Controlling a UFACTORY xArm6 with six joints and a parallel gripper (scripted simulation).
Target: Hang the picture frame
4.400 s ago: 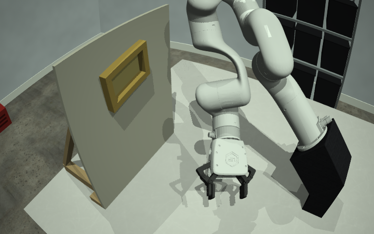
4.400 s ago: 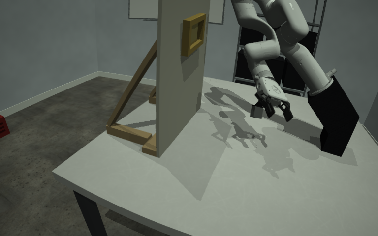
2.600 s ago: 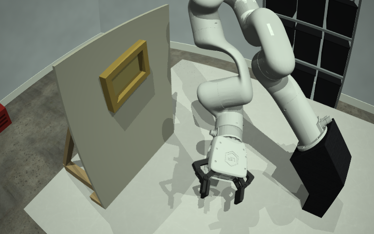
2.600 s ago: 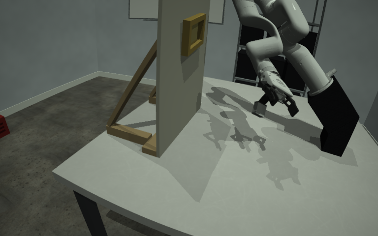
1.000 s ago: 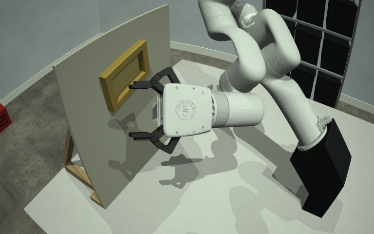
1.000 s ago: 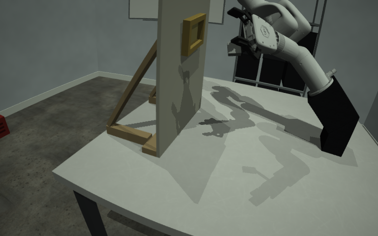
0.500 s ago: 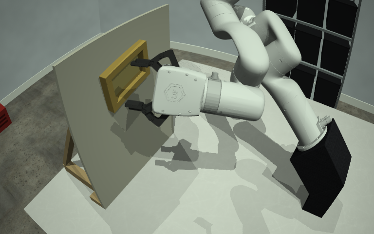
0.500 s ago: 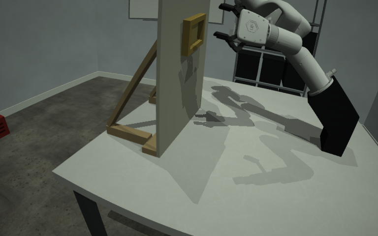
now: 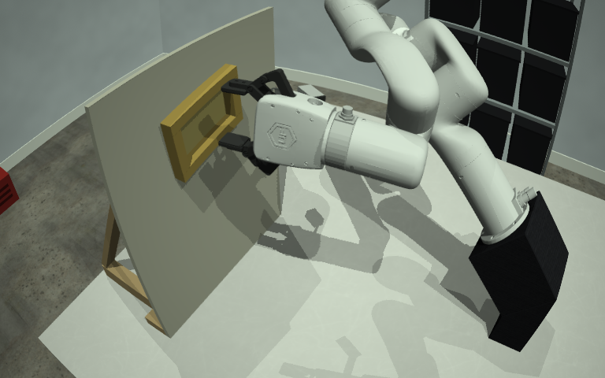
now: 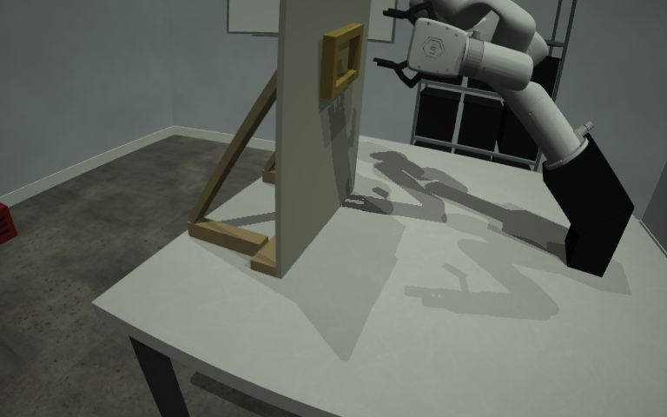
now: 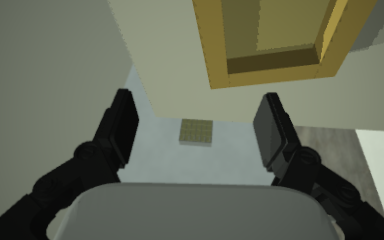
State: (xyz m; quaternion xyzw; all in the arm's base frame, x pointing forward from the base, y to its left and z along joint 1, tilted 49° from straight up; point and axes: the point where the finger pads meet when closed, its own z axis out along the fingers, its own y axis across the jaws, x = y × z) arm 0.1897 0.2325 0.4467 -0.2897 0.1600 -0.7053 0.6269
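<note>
Right now my hand is 8 cm short of the yellow-brown picture frame, 7 cm to the left of it and 5 cm above it. The rest, counted from my hand: beige wall board 9 cm ahead, 8 cm to the right, 19 cm below.
</note>
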